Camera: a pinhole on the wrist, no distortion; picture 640 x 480 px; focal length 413.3 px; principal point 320.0 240.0 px. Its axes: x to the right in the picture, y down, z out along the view. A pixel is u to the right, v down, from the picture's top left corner.
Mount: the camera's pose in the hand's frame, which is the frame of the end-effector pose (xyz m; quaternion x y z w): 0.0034 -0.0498 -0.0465 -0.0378 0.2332 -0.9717 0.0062
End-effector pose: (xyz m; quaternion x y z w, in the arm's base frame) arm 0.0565 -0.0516 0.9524 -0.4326 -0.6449 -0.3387 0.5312
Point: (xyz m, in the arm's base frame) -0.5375 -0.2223 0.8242
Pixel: outside the picture
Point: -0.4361 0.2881 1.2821
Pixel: 53.5 259.2
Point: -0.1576 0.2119 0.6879
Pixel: 569.8 66.5
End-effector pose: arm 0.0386 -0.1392 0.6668 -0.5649 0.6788 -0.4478 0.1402
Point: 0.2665 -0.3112 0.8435
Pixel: 151.2 415.0
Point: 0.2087 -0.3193 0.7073
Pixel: 156.8 193.2
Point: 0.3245 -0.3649 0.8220
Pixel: 169.4 354.9
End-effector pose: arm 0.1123 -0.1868 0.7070 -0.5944 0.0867 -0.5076 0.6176
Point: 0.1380 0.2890 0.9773
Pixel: 520.5 268.0
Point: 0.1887 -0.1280 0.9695
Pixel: 160.6 283.1
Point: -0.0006 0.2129 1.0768
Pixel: 498.8 429.2
